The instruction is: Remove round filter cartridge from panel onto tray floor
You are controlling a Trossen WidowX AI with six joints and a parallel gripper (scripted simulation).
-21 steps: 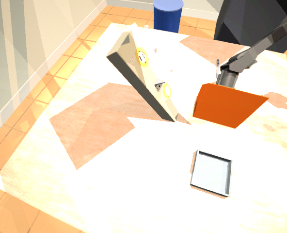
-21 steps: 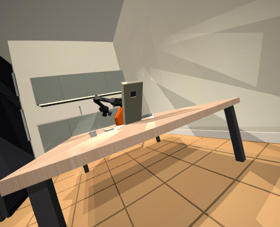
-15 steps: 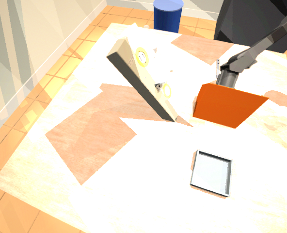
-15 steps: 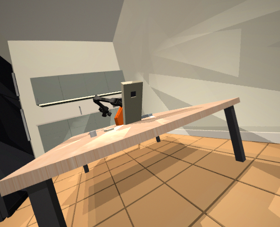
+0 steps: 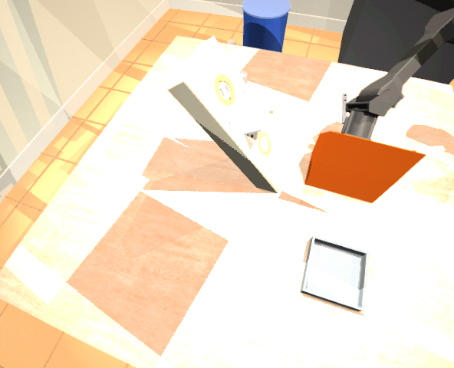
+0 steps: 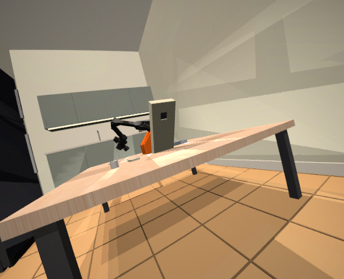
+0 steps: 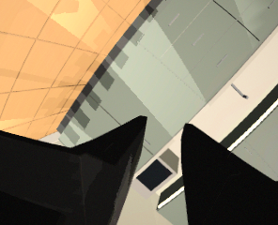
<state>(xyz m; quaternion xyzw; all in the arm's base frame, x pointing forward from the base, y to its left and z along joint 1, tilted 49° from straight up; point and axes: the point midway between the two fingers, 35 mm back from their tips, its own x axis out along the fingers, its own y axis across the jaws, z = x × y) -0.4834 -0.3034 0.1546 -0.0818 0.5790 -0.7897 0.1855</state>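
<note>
Now: gripper tip 880 mm short of the round filter cartridge, 360 mm to the right of it and 130 mm below it. Also, from my gripper tip: grey tray: 440 mm ahead, 600 mm to the left, 130 mm below.
</note>
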